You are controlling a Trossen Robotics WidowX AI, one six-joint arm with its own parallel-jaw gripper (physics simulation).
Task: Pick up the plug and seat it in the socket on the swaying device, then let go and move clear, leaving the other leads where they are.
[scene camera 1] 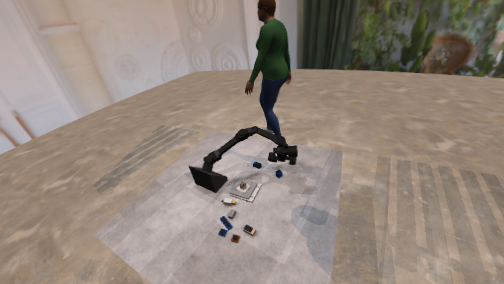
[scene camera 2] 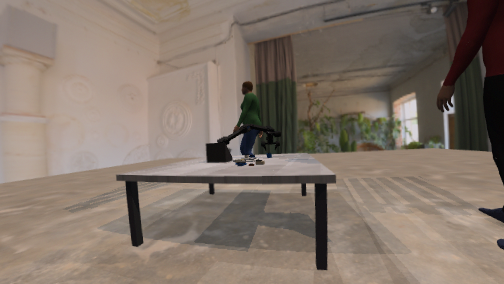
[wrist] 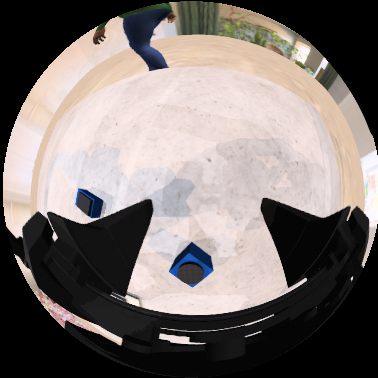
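My gripper [scene camera 1: 283, 159] [scene camera 2: 270, 148] [wrist: 208, 204] is open and empty, above the table's far part. A blue block with a round dark face [scene camera 1: 279, 173] [scene camera 2: 269, 155] [wrist: 190, 273] stands on the table below it. In the wrist view it shows between the fingers, nearer the palm, not gripped. A second blue block with a rectangular dark face [scene camera 1: 257, 165] [wrist: 85, 203] lies to the left, outside the left finger. Which one is the plug I cannot tell for certain. A grey device with a small raised part [scene camera 1: 243, 185] sits on a pale plate nearer the arm's base; its socket is too small to make out.
A white-and-yellow part [scene camera 1: 229, 201], a grey part [scene camera 1: 232, 214], a long blue part [scene camera 1: 226, 223], a blue square [scene camera 1: 222, 232], a red square [scene camera 1: 235, 238] and a tan-and-black block [scene camera 1: 249, 230] lie nearer camera 1. A person in green [scene camera 1: 273, 50] [scene camera 2: 250, 109] stands beyond the table.
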